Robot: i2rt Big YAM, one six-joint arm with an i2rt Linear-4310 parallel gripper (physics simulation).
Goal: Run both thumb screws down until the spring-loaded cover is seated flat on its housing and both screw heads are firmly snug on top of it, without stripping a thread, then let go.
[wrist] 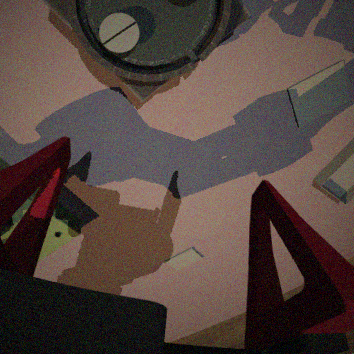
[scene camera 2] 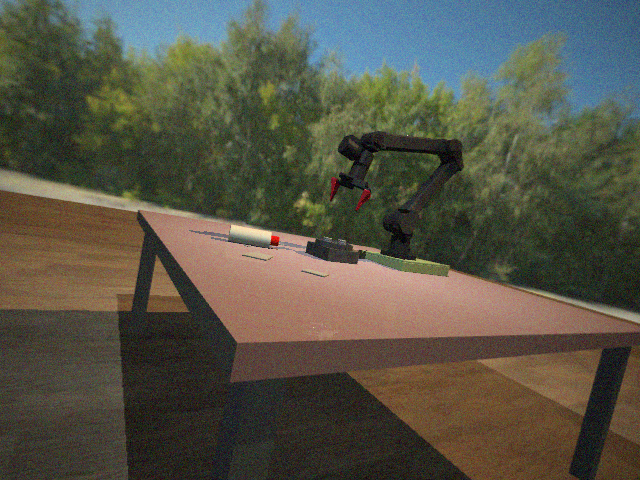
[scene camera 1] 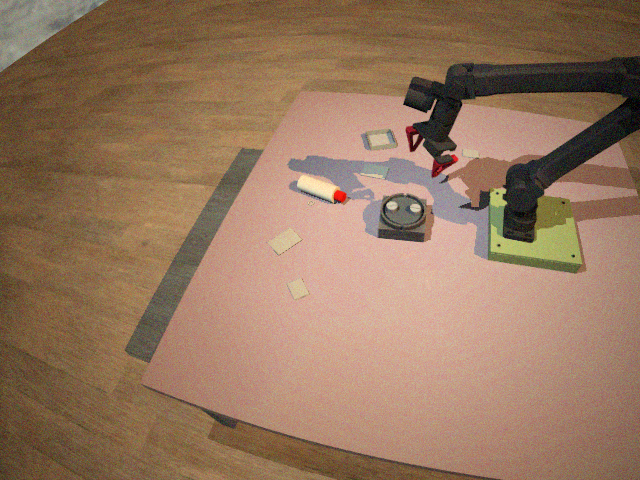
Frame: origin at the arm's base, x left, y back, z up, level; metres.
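Where they show: gripper, between the fingertips: (wrist: 166,167) (scene camera 2: 343,205) (scene camera 1: 422,164); arm's base, origin of its link: (scene camera 2: 397,257) (scene camera 1: 518,224).
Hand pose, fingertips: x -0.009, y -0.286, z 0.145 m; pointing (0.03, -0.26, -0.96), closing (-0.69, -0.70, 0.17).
Things, the pixels of their top centre, and the offset from my fingertips. "spot": a spot on its surface instead.
- dark square housing, centre of its top: (wrist: 151,3) (scene camera 1: 403,209) (scene camera 2: 334,241) dx +0.053, dy -0.036, dz -0.123 m
- pale head, a spot on its surface: (wrist: 119,33) spot: dx +0.048, dy -0.004, dz -0.114 m
- cream bottle, centre of its top: (scene camera 1: 321,183) (scene camera 2: 255,229) dx +0.003, dy -0.291, dz -0.129 m
- small tray, a spot on its surface: (scene camera 1: 394,146) spot: dx -0.274, dy -0.131, dz -0.173 m
The dark square housing (scene camera 1: 402,234) (scene camera 2: 330,252) stands on the pink table. Its round dark cover (scene camera 1: 402,219) (wrist: 167,37) sits inside a raised ring on top. Two pale slotted screw heads, the left one (scene camera 1: 391,206) and the right one (scene camera 1: 415,207), stand on the cover; one pale head (wrist: 119,33) shows whole in the wrist view. Whether the cover is fully flat or the heads touch it, I cannot tell. My gripper (scene camera 1: 423,158) (scene camera 2: 344,205) (wrist: 166,167) is wide open and empty, high above the table, behind the housing in scene camera 1 and apart from it.
A cream bottle (scene camera 1: 316,187) (scene camera 2: 250,236) with a red cap lies left of the housing. A small tray (scene camera 1: 394,146) lies behind it. Flat cards (scene camera 1: 284,241) (scene camera 1: 298,288) lie at the left. The green arm base (scene camera 1: 537,259) (scene camera 2: 421,266) stands at the right.
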